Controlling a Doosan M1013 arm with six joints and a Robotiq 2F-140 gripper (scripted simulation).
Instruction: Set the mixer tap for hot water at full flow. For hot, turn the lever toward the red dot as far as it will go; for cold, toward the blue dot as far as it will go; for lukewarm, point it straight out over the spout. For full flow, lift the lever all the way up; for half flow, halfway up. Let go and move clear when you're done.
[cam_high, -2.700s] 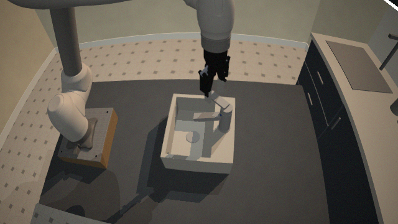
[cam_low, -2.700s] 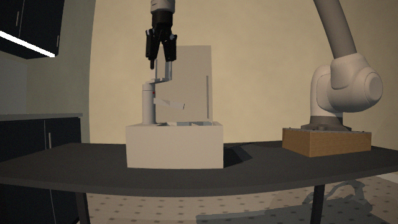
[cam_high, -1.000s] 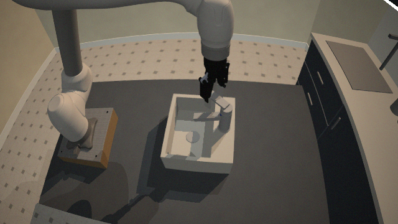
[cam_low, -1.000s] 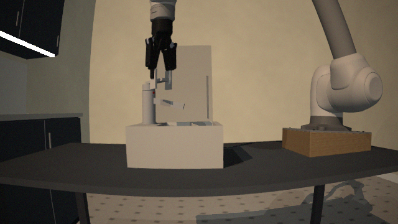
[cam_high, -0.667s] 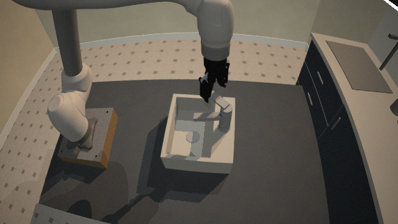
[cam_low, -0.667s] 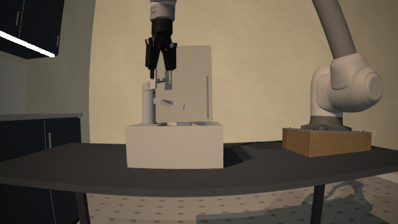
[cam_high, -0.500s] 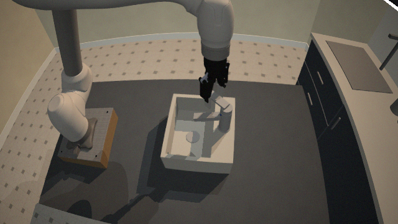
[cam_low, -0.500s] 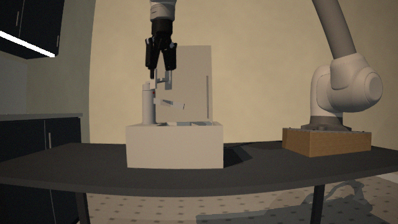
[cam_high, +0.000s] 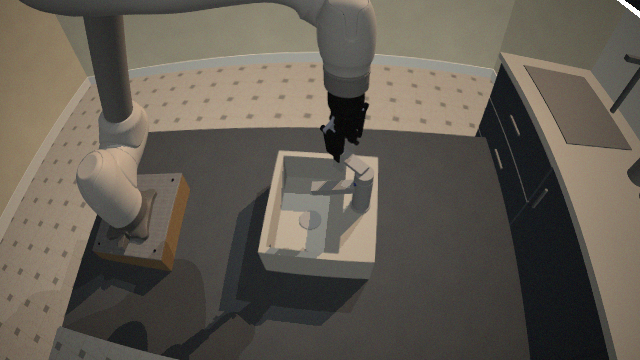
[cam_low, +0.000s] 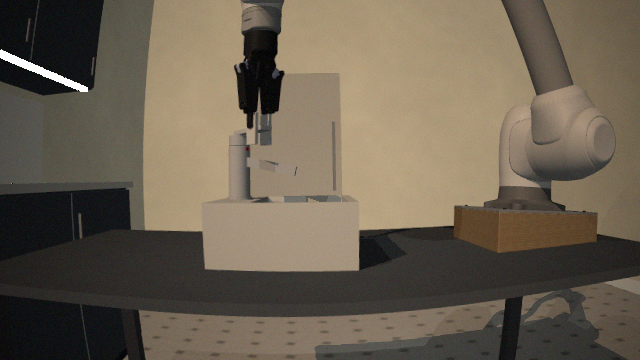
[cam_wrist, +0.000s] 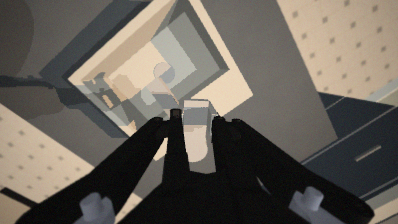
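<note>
Right now my hand is 1 cm short of the lever and 2 cm to the left of it. Also, from my hand: white sink 7 cm behind, 3 cm to the right, 24 cm below.
</note>
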